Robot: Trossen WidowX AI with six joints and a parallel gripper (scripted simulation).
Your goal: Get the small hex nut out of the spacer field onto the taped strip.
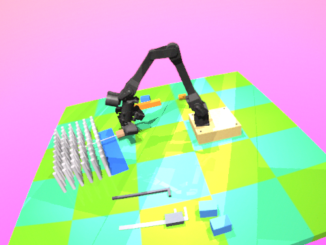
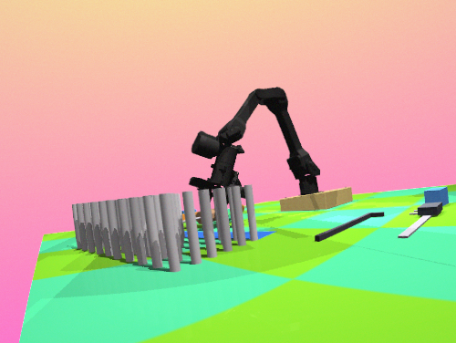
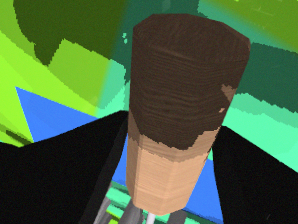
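Right now the blue taped strip is 6 cm ahead of my gripper tip, 8 cm to the left of it and 3 cm below it. Also, from my gripper tip: wooden-handled hook tool (9 cm ahead, 5 cm to the left); then orange bar (4 cm behind, 30 cm to the right, 2 cm below).
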